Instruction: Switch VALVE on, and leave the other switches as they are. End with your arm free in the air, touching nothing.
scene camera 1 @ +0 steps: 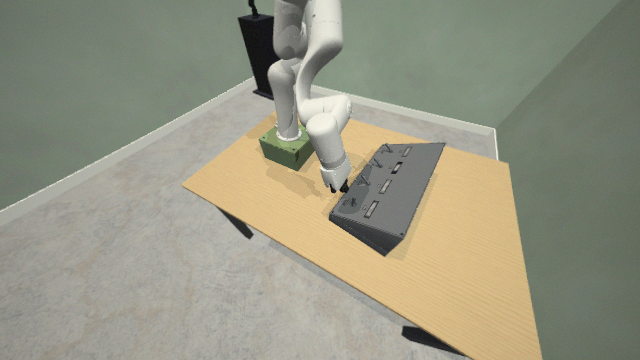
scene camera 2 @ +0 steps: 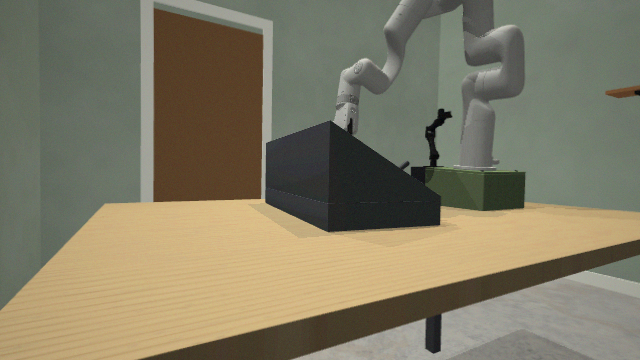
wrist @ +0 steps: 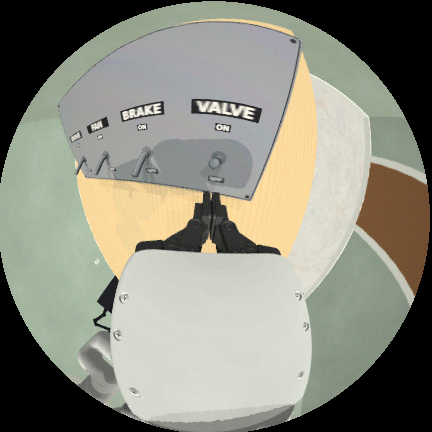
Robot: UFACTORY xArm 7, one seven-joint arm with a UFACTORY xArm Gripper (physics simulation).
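Places are measured from the arm's base along level axes (x ahead, y right, z down), in millimetres.
Where they show: gripper, fingertip midpoint: (scene camera 1: 344, 190) (wrist: 209, 203); arm's base at its link origin: (scene camera 1: 289, 134) (scene camera 2: 474, 169).
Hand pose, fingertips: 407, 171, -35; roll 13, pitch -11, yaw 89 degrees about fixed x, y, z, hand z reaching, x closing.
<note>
Things, the pixels of their top centre, and the offset from my fingertips, as dx, dy, dz. Level surfaces: height alone.
- VALVE lever at its top centre: (wrist: 213, 161) +43, -2, +11
- BRAKE lever at its top centre: (wrist: 132, 164) +35, -122, +24
- FAN lever at its top centre: (wrist: 92, 165) +40, -242, +24
- leftmost lever at its top centre: (wrist: 73, 167) +45, -362, +24
- wooden table at its surface level: dz +156
The grey sloped switch panel (scene camera 1: 414, 187) (scene camera 2: 380, 190) (wrist: 165, 65) stands on the table. In the wrist view the VALVE lever (wrist: 216, 160) lies below its ON label and is seen nearly end-on, much shorter than the BRAKE lever (wrist: 142, 163), which leans down toward its lower label. The FAN lever (wrist: 102, 163) and a leftmost lever (wrist: 81, 165) also lean down. My gripper (scene camera 1: 342, 189) (scene camera 2: 350, 129) (wrist: 209, 203) is shut and empty. In the wrist view its tips show below the VALVE lever, with a visible gap, near the panel's lower edge.
The wooden table (scene camera 1: 475, 260) (scene camera 2: 200, 280) carries the panel and the green base box (scene camera 1: 280, 152) (scene camera 2: 502, 190) under my arm. A black pedestal (scene camera 1: 260, 55) stands behind the table in scene camera 1. A brown door (scene camera 2: 207, 110) is in the wall.
</note>
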